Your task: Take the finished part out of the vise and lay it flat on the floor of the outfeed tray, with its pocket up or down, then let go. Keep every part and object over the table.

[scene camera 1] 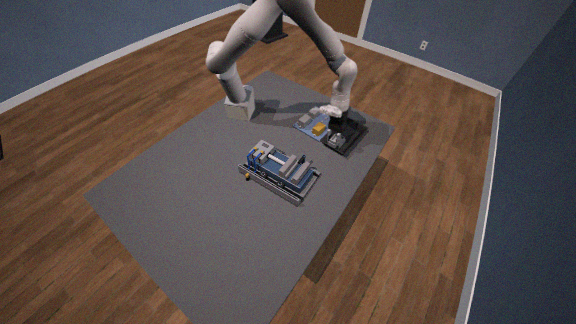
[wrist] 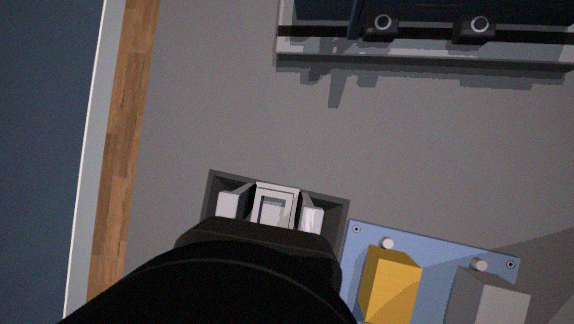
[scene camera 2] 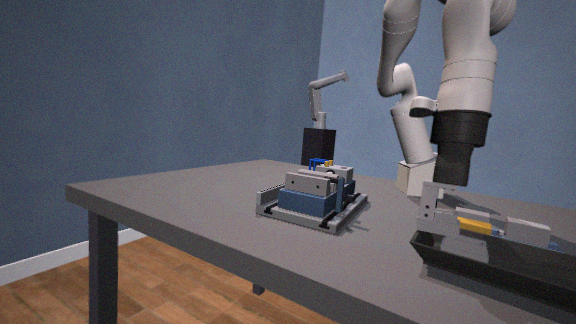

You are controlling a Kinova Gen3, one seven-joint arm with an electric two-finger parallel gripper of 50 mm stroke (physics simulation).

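Frame: origin at the arm's base, x back, y left, z down, level; millimetres.
Seen in the pictures: gripper, fingertip midpoint: (scene camera 1: 333,142) (wrist: 275,200) (scene camera 2: 426,218); arm's base, origin of the base link: (scene camera 1: 237,95) (scene camera 2: 419,159).
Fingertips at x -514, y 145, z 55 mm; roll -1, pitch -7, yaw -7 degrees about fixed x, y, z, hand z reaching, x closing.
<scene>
Offsets run from my fingertips to a thing's top centre.
My gripper (scene camera 1: 336,135) (scene camera 2: 434,215) (wrist: 275,200) is shut on the grey finished part {dz -20, dx +2, dy +17 mm} (scene camera 1: 338,140) (scene camera 2: 445,225) (wrist: 278,191). The part's pocket faces up between the fingers in the wrist view, and the part looks about level. It is at the near end of the dark outfeed tray (scene camera 1: 358,142) (scene camera 2: 500,274) (wrist: 342,210), around rim height in scene camera 2. Another grey piece {dz +16, dx +0, dy +57 mm} (scene camera 2: 467,248) shows lower inside the tray. The vise {dz -36, dx +74, dy -266 mm} (scene camera 1: 307,186) (scene camera 2: 305,201) (wrist: 425,12) stands apart on the table, with a gap between its jaws. The contact under the held part is hidden.
A blue plate (scene camera 1: 303,127) (scene camera 2: 554,246) (wrist: 435,250) lies beside the tray, carrying a yellow block {dz +19, dx +124, dy +53 mm} (scene camera 1: 318,129) (scene camera 2: 475,226) (wrist: 395,285) and grey blocks {dz +19, dx +214, dy +45 mm} (scene camera 1: 304,120) (scene camera 2: 527,231) (wrist: 502,300). The table edge (scene camera 1: 382,145) runs near the tray. A small arm (scene camera 2: 325,82) stands beyond the table.
</scene>
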